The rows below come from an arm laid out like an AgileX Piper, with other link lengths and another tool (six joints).
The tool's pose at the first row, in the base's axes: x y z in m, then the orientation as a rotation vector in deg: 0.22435, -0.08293, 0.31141, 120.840, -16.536, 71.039
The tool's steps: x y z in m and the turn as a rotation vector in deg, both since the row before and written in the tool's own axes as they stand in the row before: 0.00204, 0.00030, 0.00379, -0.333, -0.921, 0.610; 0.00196, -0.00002, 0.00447, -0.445, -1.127, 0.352; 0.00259, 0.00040, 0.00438, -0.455, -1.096, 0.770; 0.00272, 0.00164, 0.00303, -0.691, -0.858, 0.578; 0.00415, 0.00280, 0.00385, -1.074, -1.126, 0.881; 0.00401, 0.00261, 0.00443, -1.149, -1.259, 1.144; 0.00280, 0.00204, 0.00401, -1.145, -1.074, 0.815; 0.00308, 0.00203, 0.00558, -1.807, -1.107, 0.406; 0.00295, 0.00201, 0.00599, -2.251, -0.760, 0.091; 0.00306, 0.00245, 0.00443, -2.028, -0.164, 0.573; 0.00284, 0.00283, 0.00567, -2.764, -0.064, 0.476
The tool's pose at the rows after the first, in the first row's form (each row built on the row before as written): 0.22790, -0.08531, 0.31201, 121.236, -17.794, 70.318; 0.23200, -0.08796, 0.31213, 121.642, -18.922, 69.188; 0.23612, -0.09087, 0.31292, 122.036, -20.499, 68.315; 0.23872, -0.09389, 0.31476, 122.045, -21.880, 67.472; 0.24196, -0.09829, 0.31793, 121.898, -23.906, 66.355; 0.24546, -0.10308, 0.32063, 121.752, -26.310, 65.204; 0.24821, -0.10733, 0.32219, 121.461, -28.250, 64.046; 0.25190, -0.11280, 0.32331, 120.607, -30.038, 62.311; 0.25556, -0.11868, 0.32413, 119.137, -31.481, 60.536; 0.25798, -0.12378, 0.32589, 117.432, -33.033, 59.729; 0.26044, -0.13013, 0.32723, 115.020, -34.698, 58.597
